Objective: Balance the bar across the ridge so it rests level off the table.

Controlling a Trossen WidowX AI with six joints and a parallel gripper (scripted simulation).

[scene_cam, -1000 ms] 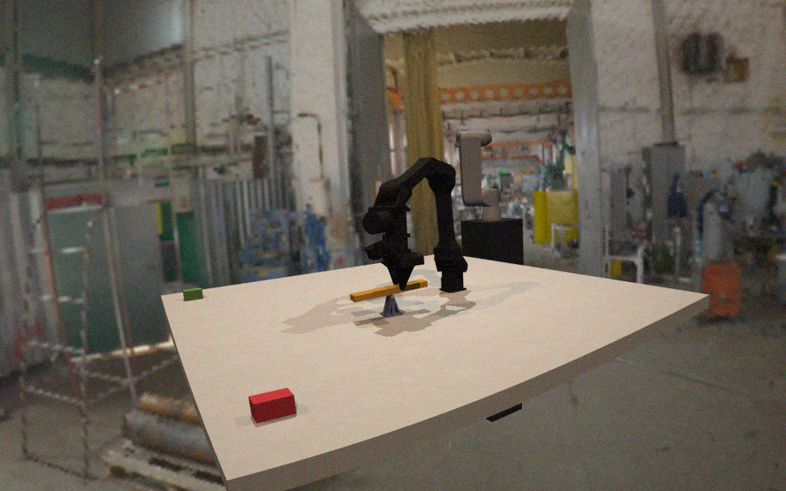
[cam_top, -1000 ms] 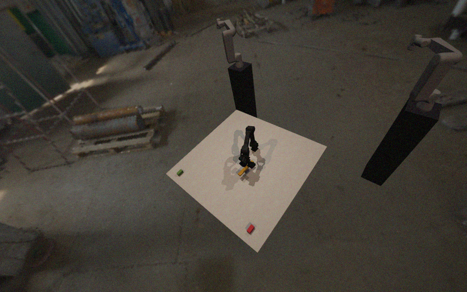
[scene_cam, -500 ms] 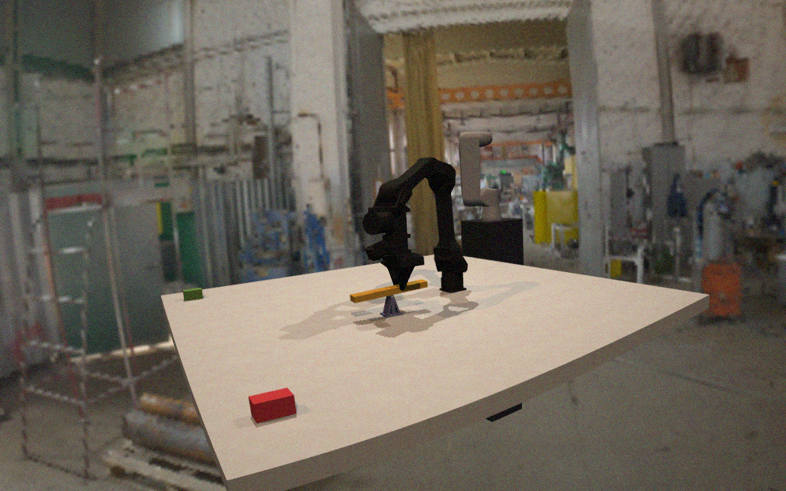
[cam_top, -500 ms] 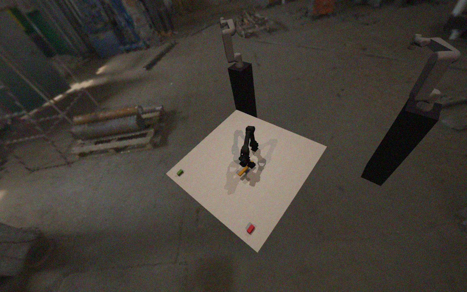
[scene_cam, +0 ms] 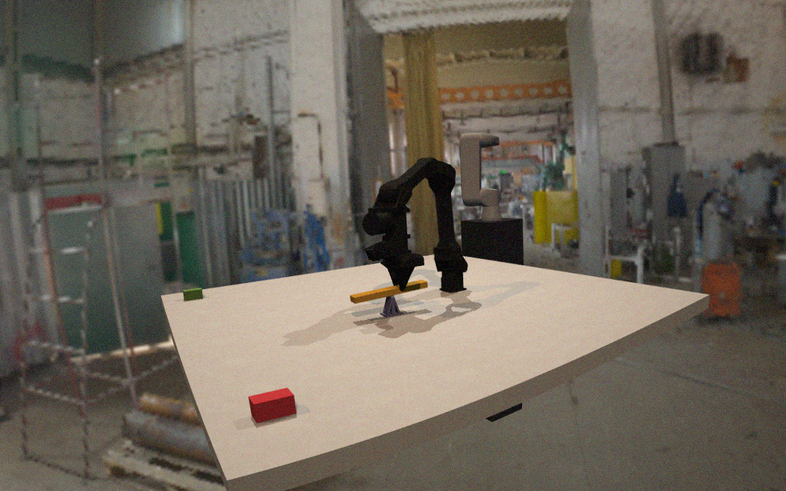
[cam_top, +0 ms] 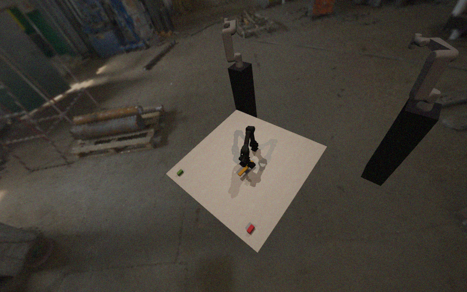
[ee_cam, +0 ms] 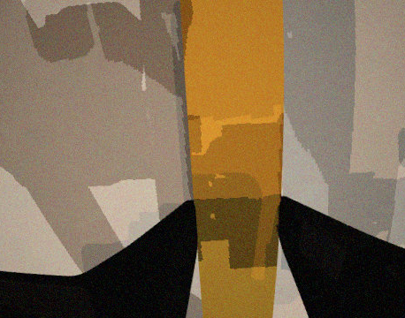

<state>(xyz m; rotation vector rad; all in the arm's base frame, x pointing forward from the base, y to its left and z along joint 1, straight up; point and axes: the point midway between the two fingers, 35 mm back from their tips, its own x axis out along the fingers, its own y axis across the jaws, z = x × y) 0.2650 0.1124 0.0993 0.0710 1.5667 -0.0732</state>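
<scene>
My gripper tip is 3 cm short of the bar. From my gripper tip the other things lie so: green block 61 cm to the right, 47 cm ahead, 5 cm below; red block 47 cm ahead, 39 cm to the left, 5 cm below.
</scene>
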